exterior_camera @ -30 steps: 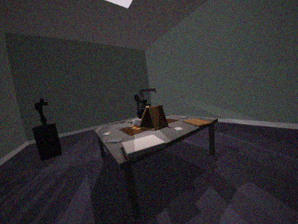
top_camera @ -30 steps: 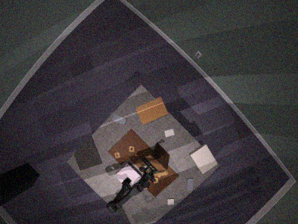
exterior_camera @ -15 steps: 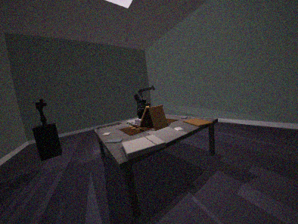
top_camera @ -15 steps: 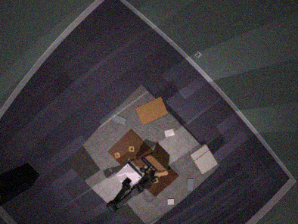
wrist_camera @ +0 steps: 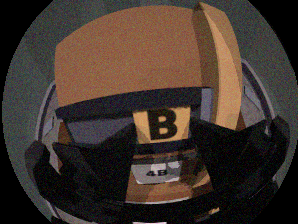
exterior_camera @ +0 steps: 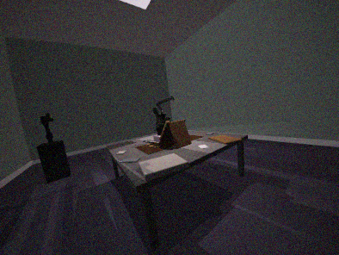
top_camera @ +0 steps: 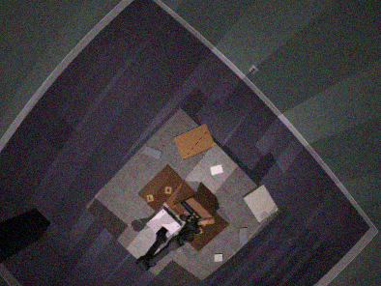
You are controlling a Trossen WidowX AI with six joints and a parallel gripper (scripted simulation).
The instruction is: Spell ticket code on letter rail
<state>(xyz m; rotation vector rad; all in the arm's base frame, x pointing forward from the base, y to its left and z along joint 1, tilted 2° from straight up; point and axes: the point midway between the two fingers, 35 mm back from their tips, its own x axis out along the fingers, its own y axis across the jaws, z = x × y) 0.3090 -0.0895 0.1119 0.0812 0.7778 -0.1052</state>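
Now: the tan letter tile right at my gripper tip. From my gripper tip the other things lie so: small white card: 370 mm ahead, 160 mm below, 70 mm to the left; then brown mat: 160 mm below, 130 mm behind, 80 mm to the left; then white ticket: 70 mm below, 60 mm behind, 20 mm to the left.
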